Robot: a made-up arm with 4 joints. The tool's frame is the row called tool. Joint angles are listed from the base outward. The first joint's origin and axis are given. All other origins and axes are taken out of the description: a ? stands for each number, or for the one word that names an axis. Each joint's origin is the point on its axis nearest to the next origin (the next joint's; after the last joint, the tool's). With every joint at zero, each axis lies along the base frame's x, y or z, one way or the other. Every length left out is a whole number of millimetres.
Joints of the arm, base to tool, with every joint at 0 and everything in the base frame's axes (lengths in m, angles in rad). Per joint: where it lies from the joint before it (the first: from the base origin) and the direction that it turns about. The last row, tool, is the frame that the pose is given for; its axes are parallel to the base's.
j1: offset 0 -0.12 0.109 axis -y
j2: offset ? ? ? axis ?
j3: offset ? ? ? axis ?
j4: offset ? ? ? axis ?
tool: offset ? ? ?
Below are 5 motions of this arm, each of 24 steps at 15 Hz.
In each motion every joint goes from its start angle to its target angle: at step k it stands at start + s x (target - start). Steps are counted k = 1, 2, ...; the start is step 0. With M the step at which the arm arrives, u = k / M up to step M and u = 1 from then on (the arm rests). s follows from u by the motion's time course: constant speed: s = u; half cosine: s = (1 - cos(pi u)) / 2; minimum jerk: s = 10 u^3 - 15 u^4 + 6 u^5.
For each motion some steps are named. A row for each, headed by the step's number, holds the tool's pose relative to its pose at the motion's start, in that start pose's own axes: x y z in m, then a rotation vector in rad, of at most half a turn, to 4 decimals.
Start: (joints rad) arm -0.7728 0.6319 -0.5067 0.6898
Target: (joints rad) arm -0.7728 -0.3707 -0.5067 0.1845
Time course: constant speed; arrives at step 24
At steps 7, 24:
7: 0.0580 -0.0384 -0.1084 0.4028 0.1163 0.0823
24: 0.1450 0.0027 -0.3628 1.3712 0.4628 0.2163

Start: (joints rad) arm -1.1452 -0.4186 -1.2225 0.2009
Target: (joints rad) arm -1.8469 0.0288 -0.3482 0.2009
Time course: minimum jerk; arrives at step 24
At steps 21, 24:
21: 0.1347 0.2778 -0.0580 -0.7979 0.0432 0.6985
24: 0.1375 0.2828 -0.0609 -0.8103 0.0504 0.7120

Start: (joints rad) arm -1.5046 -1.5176 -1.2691 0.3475
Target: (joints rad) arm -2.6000 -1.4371 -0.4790 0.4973
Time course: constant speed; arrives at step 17
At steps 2, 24:
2: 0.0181 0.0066 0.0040 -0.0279 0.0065 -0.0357
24: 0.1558 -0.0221 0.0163 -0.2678 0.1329 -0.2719

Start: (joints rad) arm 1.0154 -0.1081 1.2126 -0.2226
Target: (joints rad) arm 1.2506 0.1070 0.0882 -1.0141
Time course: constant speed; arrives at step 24
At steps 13, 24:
13: 0.0128 0.1897 -0.0384 0.2412 -0.2424 -0.5511
24: 0.1029 0.3120 -0.0826 0.3780 -0.6968 -0.8740

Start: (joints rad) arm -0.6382 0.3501 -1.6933 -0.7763
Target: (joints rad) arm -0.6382 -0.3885 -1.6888 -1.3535
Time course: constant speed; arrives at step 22
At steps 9, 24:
9: 0.1065 0.0581 -0.0071 0.1977 0.1895 -0.2331
24: 0.2785 0.1013 -0.0546 0.4623 0.3624 -0.6452

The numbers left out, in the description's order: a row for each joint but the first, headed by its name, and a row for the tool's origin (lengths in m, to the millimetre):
j2: xyz 0.192 0 0.044, axis -x
j3: xyz 0 0.034 0.476, axis +z
j4: xyz -0.113 -0.046 0, axis -x
tool: xyz 0 -0.091 -0.114

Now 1 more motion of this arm.
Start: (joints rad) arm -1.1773 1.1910 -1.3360 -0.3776
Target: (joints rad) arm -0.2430 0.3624 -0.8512 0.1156
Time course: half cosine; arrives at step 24
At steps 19, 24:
19: 0.1566 -0.3933 0.0647 0.3824 0.3207 -0.2695
24: 0.1464 -0.4486 0.0428 0.4564 0.3167 -0.2677

